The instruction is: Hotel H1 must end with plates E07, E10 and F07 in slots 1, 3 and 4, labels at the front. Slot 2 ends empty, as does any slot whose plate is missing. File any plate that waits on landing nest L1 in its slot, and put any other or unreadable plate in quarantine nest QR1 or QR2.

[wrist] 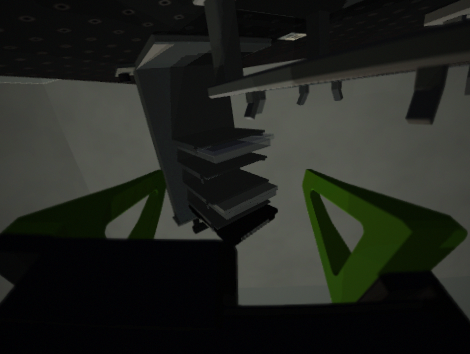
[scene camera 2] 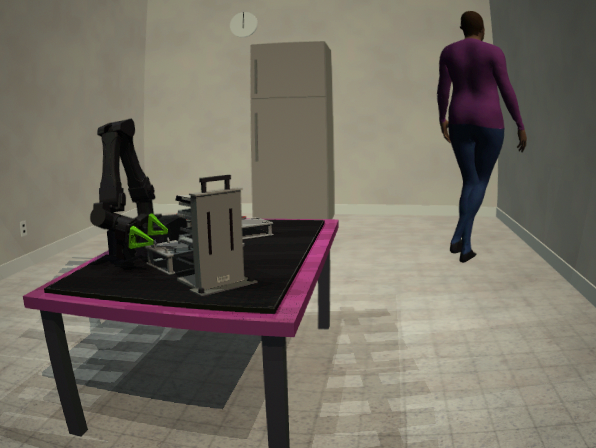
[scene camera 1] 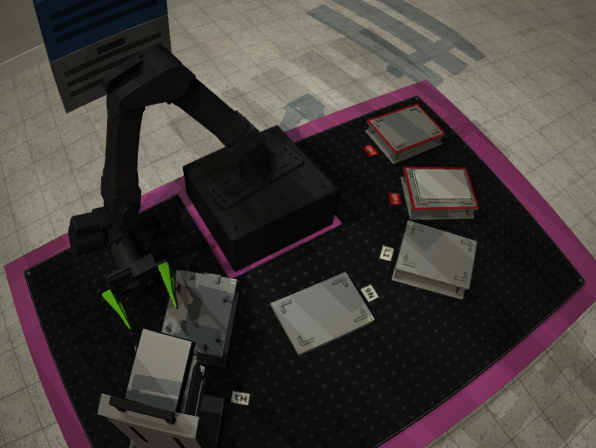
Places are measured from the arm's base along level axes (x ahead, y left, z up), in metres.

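Pixels of known places: gripper, between the fingertips: [wrist: 234, 177] [scene camera 2: 160, 237] [scene camera 1: 153, 319]; arm's base, origin of its link: [scene camera 2: 146, 222] [scene camera 1: 255, 177].
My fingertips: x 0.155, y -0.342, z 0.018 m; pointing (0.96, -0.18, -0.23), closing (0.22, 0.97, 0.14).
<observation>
Ahead of a thing's pixels: the offset from my fingertips to its top centre. "spot": to the spot under its first point.
Hotel H1 [scene camera 1: 107, 406] [scene camera 2: 219, 240] [wrist: 159, 125] stands at the near left of the mat. The wrist view is inverted and shows a pale plate @(dx +0.140, dy -0.053, dz +0.013 m) [wrist: 235, 151] nearest the table, then a bare shelf @(dx +0.147, dy -0.061, dz +0.034 m) [wrist: 225, 165], another pale plate @(dx +0.141, dy -0.053, dz +0.084 m) [wrist: 247, 202], and a black-sided plate @(dx +0.137, dy -0.055, dz +0.126 m) [wrist: 250, 223] at the top; its pale top surface @(spot: dx +0.137, dy -0.047, dz +0.122 m) [scene camera 1: 161, 367] shows in scene camera 1. Labels are unreadable. My gripper [scene camera 1: 153, 317] [scene camera 2: 160, 238] [wrist: 234, 177] is open and empty, behind the hotel and beside the grey nest. Landing nest L1 @(dx +0.194, dy +0.537, dz -0.055 m) [scene camera 1: 437, 255] is bare. QR1 @(spot: dx +0.147, dy +0.697, dz -0.071 m) [scene camera 1: 467, 204] holds a pale plate @(dx +0.075, dy +0.681, dz -0.057 m) [scene camera 1: 442, 185]; QR2 @(dx -0.106, dy +0.756, dz -0.065 m) [scene camera 1: 406, 127] is bare.
A raised grey nest @(dx +0.009, dy +0.084, dz -0.035 m) [scene camera 1: 205, 315] [wrist: 350, 60] with corner posts stands close beside the hotel and gripper. Nest N6 @(dx +0.129, dy +0.285, dz -0.093 m) [scene camera 1: 322, 312] lies low in the mat's middle. The black robot base [scene camera 1: 265, 200] stands behind. A person [scene camera 2: 475, 90] is away from the table.
</observation>
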